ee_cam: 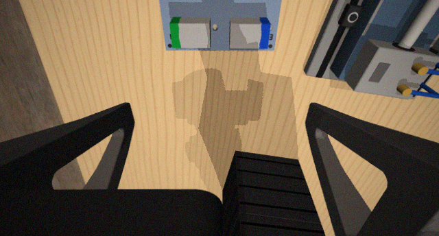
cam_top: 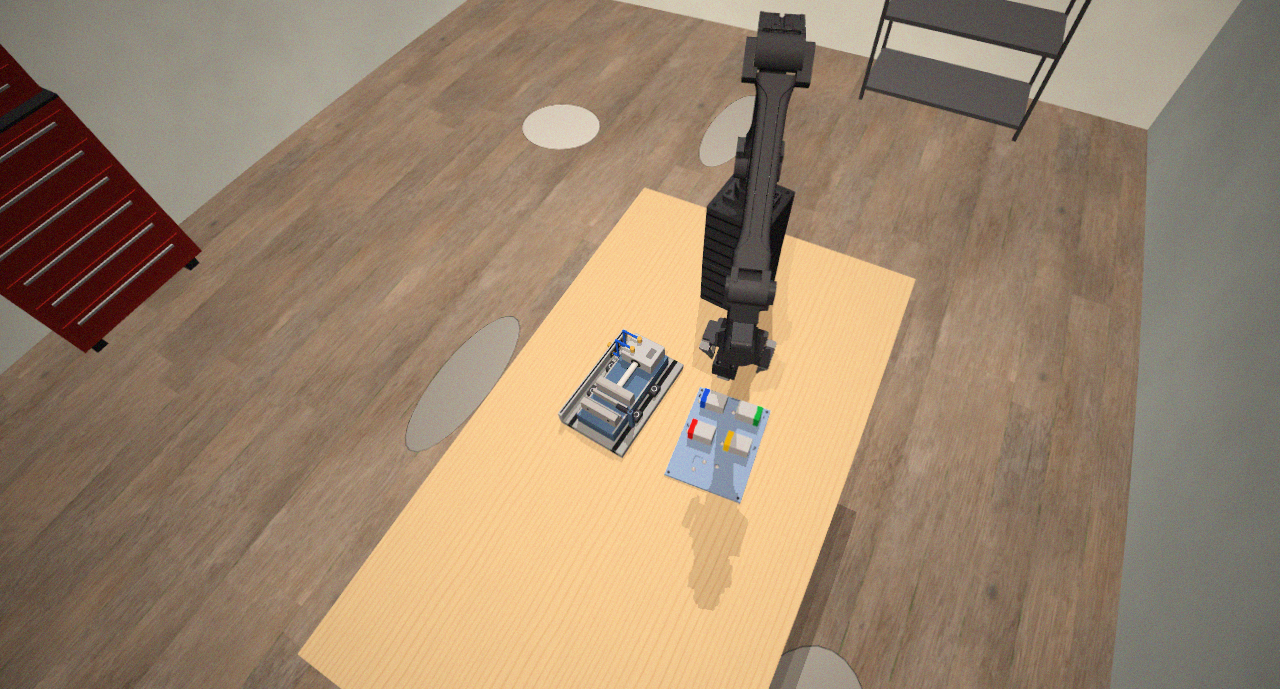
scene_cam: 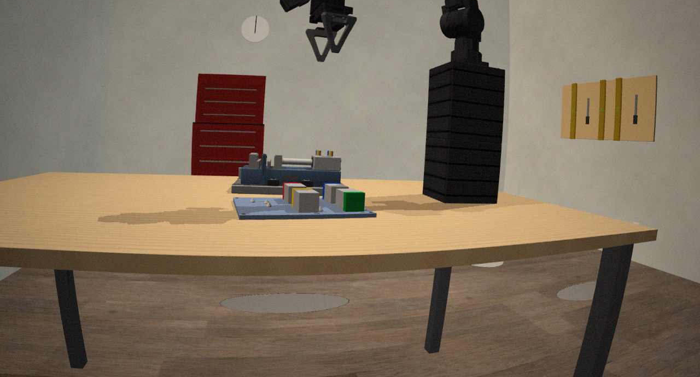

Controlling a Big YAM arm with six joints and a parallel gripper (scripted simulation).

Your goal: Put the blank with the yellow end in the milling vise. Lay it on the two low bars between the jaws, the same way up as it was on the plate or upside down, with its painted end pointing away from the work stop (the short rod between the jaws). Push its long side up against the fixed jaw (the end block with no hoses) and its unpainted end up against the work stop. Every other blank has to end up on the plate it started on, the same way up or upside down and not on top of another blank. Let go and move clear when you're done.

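Right now the yellow-ended blank is 29 cm below my hand, 5 cm to the left of it and 3 cm ahead of it. Also, from my hand: blue-ended blank: 29 cm below, 5 cm to the right, 4 cm behind; red-ended blank: 29 cm below, 5 cm ahead, 4 cm to the right; green-ended blank: 29 cm below, 6 cm behind, 4 cm to the left.
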